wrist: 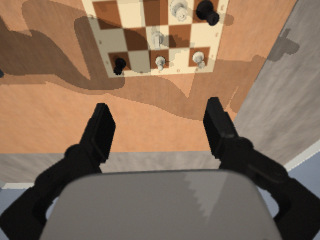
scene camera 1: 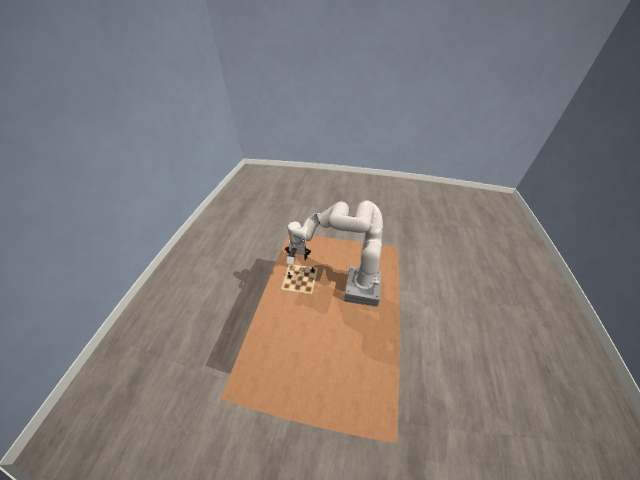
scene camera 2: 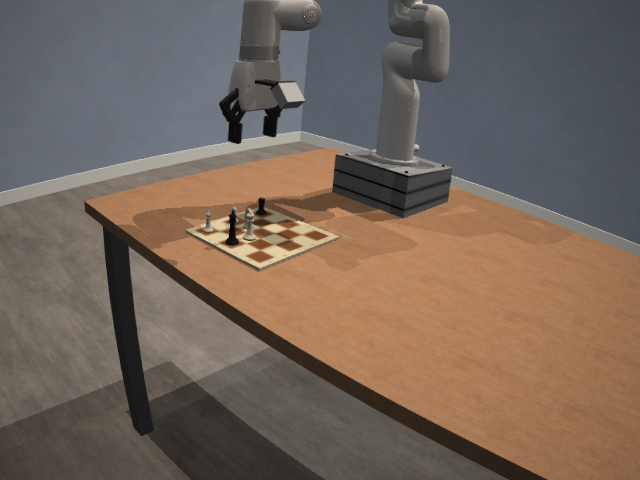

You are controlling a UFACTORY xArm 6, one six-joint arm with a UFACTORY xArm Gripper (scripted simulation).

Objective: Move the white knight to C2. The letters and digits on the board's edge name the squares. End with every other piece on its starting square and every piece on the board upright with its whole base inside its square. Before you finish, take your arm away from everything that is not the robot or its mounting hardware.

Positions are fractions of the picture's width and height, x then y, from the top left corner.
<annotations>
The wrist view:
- gripper: 0.50, 0.46
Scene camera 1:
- chessboard: 0.48, 0.59
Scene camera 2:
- gripper: 0.39, 0.29
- chessboard: 0.44, 0.49
</annotations>
